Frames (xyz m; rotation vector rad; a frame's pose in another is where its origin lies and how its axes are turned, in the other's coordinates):
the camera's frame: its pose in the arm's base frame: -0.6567 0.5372 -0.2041 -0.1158 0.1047 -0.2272
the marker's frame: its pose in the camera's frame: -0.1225 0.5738 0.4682 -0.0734 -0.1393 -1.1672
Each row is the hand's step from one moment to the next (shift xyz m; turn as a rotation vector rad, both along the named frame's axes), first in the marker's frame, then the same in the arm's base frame.
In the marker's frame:
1: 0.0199 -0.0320 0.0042 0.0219 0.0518 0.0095
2: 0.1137 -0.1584 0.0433 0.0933 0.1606 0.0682
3: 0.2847 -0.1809 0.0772 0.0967 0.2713 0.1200
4: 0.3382 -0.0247 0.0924 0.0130 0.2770 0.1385
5: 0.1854 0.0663 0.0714 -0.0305 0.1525 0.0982
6: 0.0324 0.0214 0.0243 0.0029 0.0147 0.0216
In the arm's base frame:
1: -0.0272 -0.0234 0.0123 0.0556 -0.0099 0.0080
2: -0.1300 -0.1248 0.0862 0.1801 -0.0454 0.0681
3: -0.1167 -0.2836 0.1602 0.2930 -0.0174 0.1059
4: 0.0476 -0.3047 0.1686 0.2839 0.0680 0.1042
5: 0.1057 -0.1485 0.1031 0.1507 0.0787 0.0701
6: 0.0290 -0.0214 0.0283 0.0166 0.0050 0.0198

